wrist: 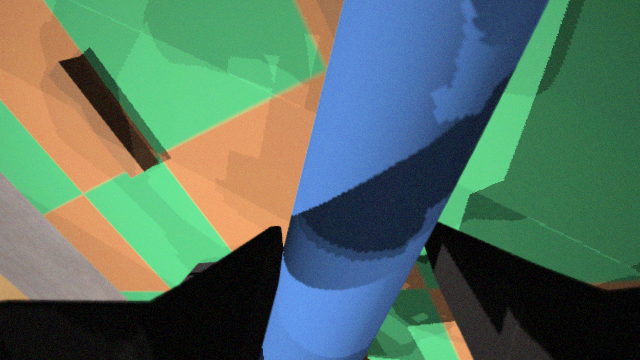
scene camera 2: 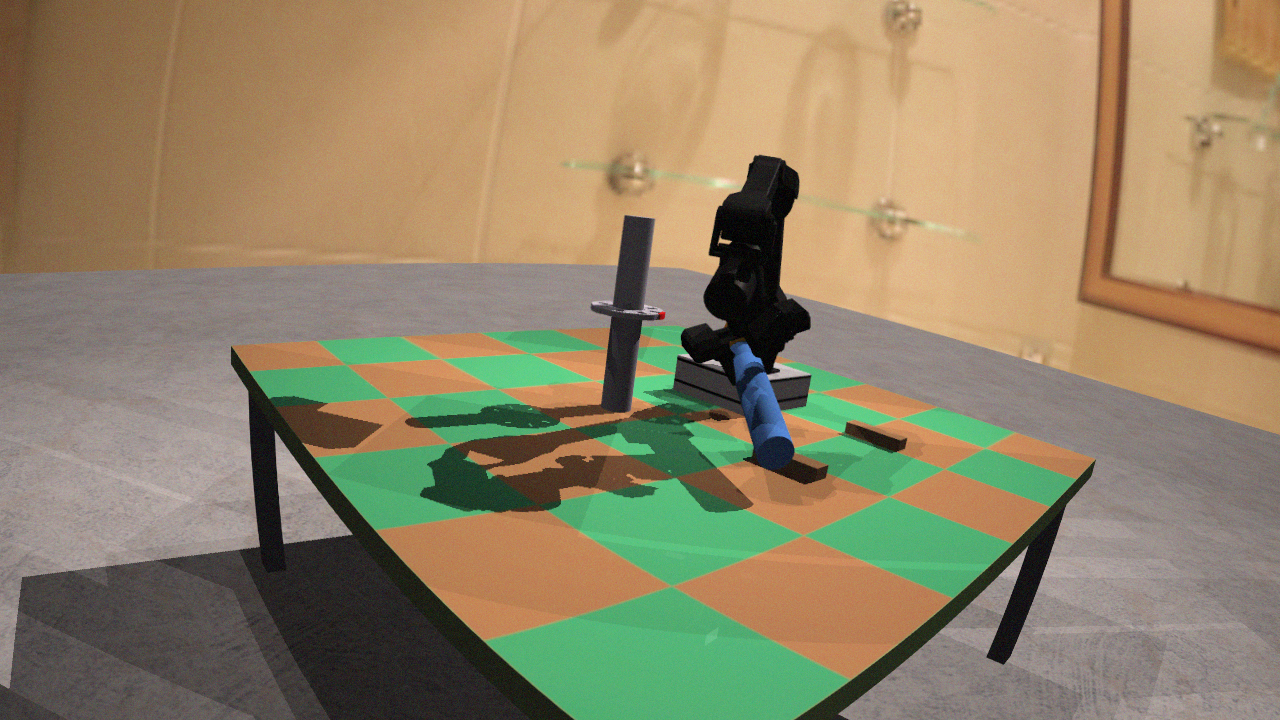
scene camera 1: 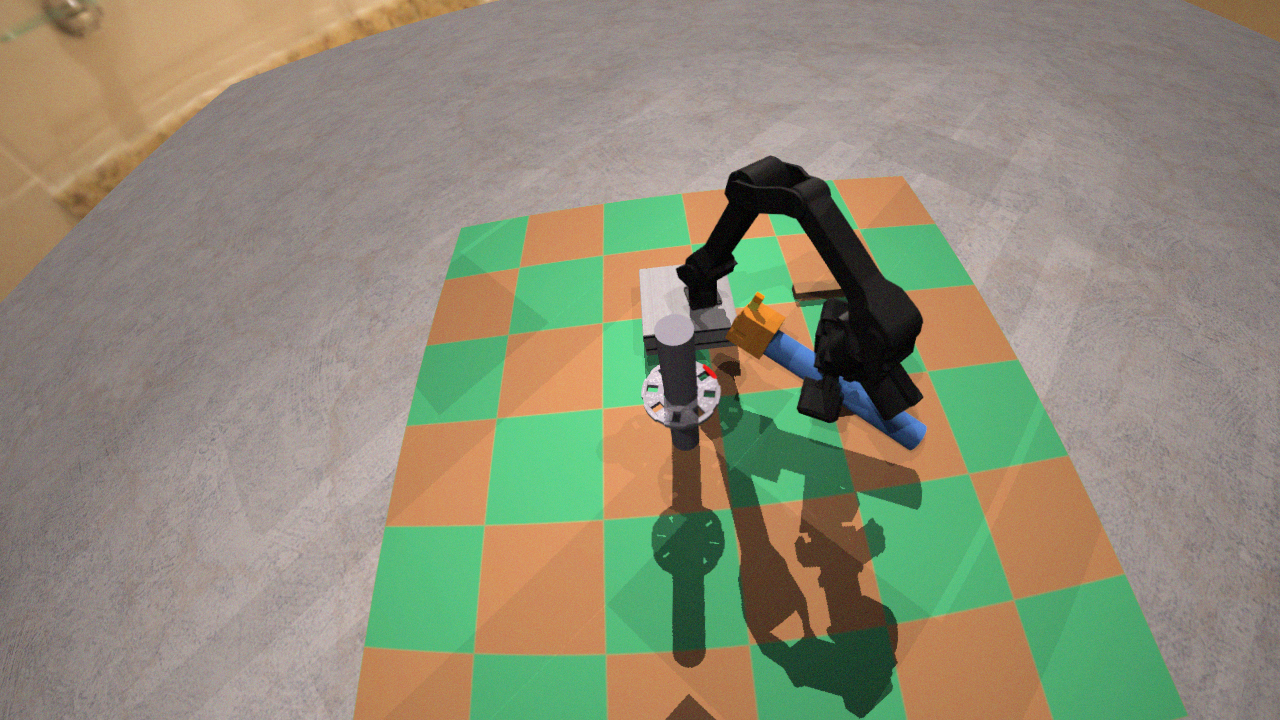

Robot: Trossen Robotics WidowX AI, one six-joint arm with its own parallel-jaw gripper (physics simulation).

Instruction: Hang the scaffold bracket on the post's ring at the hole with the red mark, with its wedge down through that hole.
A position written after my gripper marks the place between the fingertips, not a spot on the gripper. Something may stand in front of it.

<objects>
My gripper shows in the wrist view [353, 234], in scene camera 2 [750, 378] and in scene camera 1 [812, 368]. A scaffold bracket shows in the wrist view [405, 100], in scene camera 2 [773, 446] and in scene camera 1 [757, 333]. One and the same spot on a grey post: [scene camera 1: 674, 334] is [scene camera 2: 637, 216]. One and the same spot on a dark bar: [scene camera 2: 856, 428] is [scene camera 1: 806, 294].
</objects>
